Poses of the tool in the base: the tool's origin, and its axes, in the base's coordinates. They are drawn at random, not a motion.
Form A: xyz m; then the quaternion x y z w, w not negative.
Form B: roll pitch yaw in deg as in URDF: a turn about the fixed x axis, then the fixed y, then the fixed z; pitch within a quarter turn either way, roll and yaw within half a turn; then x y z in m. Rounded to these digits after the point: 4 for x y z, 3 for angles.
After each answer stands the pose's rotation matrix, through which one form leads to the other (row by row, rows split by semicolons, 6 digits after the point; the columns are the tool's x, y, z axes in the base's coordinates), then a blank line. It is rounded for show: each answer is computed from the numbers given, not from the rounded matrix.
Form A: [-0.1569 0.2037 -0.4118 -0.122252 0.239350 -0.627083 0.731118]
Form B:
[-29.241 11.342 -84.207 -0.1569 0.2037 -0.4118]
0.098958 0.858421 0.503310; -0.975465 0.183643 -0.121423; -0.196662 -0.478946 0.855532

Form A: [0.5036 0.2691 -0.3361 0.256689 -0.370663 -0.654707 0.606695]
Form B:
[53.323 -6.526 -97.639 0.5036 0.2691 -0.3361]
-0.132064 0.604124 -0.785871; -0.984705 0.010939 0.173887; 0.113647 0.796815 0.593440

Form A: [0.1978 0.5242 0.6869 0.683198 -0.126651 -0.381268 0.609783]
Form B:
[87.881 21.500 -43.295 0.1978 0.5242 0.6869]
0.677189 0.291926 -0.675422; -0.638037 -0.224249 -0.736629; -0.366504 0.929780 0.034401

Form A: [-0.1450 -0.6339 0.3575 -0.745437 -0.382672 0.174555 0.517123]
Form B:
[-114.079 -7.790 49.292 -0.1450 -0.6339 0.3575]
0.646185 0.389983 -0.656017; 0.751049 -0.172292 0.637371; 0.135537 -0.904560 -0.404229

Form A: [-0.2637 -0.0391 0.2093 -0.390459 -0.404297 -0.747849 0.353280]
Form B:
[41.769 -60.420 -154.479 -0.2637 -0.0391 0.2093]
-0.445470 0.844124 0.298349; -0.212678 -0.423474 0.880590; 0.869670 0.328824 0.368171

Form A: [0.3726 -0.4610 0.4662 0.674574 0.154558 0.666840 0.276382]
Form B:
[85.839 -54.511 83.783 0.3726 -0.4610 0.4662]
0.062873 -0.160083 0.985099; 0.577126 -0.799450 -0.166749; 0.814231 0.579011 0.042124

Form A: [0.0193 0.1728 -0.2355 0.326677 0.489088 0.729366 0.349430]
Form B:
[71.881 -7.743 123.186 0.0193 0.1728 -0.2355]
-0.542362 -0.190177 0.818337; 0.829271 -0.277384 0.485146; 0.134730 0.941749 0.308151

